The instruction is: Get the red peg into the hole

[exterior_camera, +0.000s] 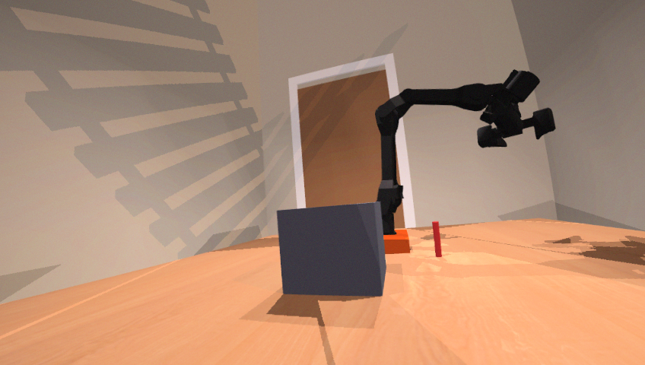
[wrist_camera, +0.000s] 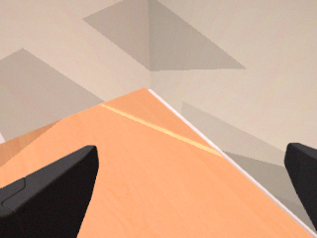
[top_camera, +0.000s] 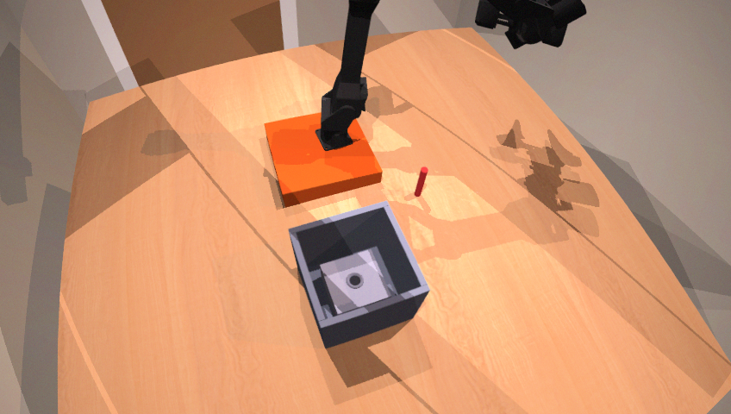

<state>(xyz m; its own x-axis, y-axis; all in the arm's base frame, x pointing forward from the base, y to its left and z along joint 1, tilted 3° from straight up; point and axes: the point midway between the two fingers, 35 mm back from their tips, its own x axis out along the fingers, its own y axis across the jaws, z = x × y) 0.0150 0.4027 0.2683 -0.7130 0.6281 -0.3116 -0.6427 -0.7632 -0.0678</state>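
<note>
Right now my gripper tip is 32 cm to the left of the red peg, 24 cm above it and 19 cm short of it. From my gripper tip the other things lie so: pale plate: 53 cm to the right, 33 cm ahead, 23 cm below.
</note>
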